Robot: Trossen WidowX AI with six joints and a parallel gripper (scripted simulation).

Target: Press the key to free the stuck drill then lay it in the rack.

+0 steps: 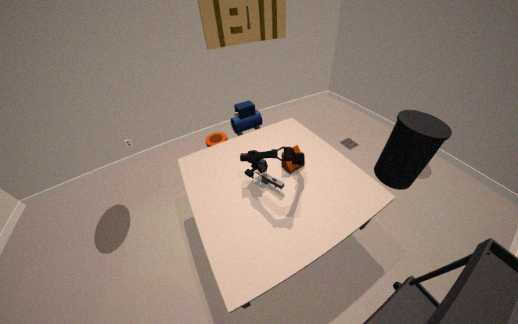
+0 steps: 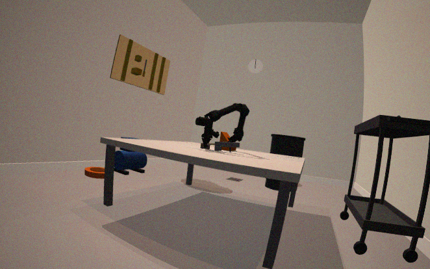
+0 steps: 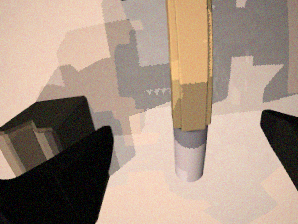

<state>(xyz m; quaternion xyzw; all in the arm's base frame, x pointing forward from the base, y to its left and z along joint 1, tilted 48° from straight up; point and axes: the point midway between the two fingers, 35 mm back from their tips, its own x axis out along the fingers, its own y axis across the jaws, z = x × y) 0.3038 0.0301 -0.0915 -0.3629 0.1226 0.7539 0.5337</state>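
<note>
The drill lies 2 cm behind my gripper tip, 4 cm to the left of it and 3 cm above it. Round my gripper tip: grey rack: 7 cm behind, 5 cm to the right, 1 cm above; grey block: 7 cm behind, 14 cm to the left, 3 cm above.
</note>
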